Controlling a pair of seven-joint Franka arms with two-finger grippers.
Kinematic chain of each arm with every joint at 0, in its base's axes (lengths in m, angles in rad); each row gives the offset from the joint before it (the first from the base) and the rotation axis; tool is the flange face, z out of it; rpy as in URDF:
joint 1: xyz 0 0 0.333 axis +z
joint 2: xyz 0 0 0 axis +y
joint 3: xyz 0 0 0.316 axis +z
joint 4: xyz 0.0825 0 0 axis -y
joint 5: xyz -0.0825 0 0.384 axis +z
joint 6: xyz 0 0 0 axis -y
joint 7: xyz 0.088 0 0 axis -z
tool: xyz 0 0 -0.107 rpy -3.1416 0 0
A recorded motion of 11 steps. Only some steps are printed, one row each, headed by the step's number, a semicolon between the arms.
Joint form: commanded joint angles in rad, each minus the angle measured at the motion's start. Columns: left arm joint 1, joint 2, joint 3, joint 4, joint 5, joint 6, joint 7; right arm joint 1, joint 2, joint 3, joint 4, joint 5, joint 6, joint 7.
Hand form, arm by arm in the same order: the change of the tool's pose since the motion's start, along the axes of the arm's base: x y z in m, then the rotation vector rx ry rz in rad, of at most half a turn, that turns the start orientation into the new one. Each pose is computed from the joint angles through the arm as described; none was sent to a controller.
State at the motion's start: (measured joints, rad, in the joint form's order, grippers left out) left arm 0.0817 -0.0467 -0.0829 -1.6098 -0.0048 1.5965 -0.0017; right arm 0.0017 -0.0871 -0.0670 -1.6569 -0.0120 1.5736 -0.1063
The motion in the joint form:
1: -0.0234 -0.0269 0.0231 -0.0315 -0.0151 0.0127 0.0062; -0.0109 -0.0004 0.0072 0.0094 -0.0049 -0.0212 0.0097
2: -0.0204 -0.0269 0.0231 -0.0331 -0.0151 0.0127 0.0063; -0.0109 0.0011 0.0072 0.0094 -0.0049 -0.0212 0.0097
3: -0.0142 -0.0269 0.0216 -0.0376 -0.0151 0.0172 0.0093; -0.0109 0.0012 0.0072 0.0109 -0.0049 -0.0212 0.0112
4: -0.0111 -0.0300 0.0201 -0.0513 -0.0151 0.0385 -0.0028; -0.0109 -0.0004 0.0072 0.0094 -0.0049 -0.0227 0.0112
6: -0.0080 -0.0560 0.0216 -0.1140 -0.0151 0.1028 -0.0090; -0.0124 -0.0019 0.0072 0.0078 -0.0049 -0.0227 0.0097
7: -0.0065 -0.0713 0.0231 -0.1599 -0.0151 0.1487 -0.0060; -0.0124 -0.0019 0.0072 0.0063 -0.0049 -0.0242 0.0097
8: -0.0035 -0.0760 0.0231 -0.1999 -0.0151 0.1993 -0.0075; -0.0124 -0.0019 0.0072 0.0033 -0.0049 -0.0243 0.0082
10: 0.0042 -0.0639 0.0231 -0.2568 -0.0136 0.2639 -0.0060; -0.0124 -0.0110 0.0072 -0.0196 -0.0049 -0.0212 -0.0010
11: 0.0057 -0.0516 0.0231 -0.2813 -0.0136 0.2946 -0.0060; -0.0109 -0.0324 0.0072 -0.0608 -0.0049 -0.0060 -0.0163
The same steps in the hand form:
1: -0.0074 -0.0018 0.0007 -0.0143 -0.0082 -0.0064; -0.0024 -0.0022 0.0028 -0.0048 0.0116 -0.0137
2: -0.0074 -0.0002 0.0000 -0.0143 -0.0066 -0.0035; -0.0019 -0.0022 0.0020 -0.0047 0.0131 -0.0137
3: -0.0070 0.0023 -0.0018 -0.0141 -0.0066 -0.0017; -0.0018 -0.0022 0.0027 -0.0048 0.0117 -0.0152
4: -0.0061 0.0031 -0.0047 -0.0142 -0.0172 0.0123; -0.0025 -0.0022 0.0027 -0.0047 0.0131 -0.0152
6: -0.0091 0.0054 -0.0149 -0.0129 -0.0448 0.0242; -0.0031 -0.0030 0.0027 -0.0046 0.0132 -0.0152
7: -0.0108 0.0069 -0.0246 -0.0118 -0.0601 0.0250; -0.0033 -0.0029 0.0019 -0.0044 0.0162 -0.0152
8: -0.0093 0.0087 -0.0367 -0.0113 -0.0754 0.0303; -0.0033 -0.0029 0.0005 -0.0042 0.0193 -0.0137
10: -0.0042 0.0135 -0.0647 -0.0099 -0.0711 0.0374; -0.0063 -0.0028 -0.0053 -0.0028 0.0300 -0.0043
11: -0.0008 0.0147 -0.0803 -0.0105 -0.0650 0.0395; -0.0121 -0.0019 -0.0123 -0.0011 0.0347 0.0130

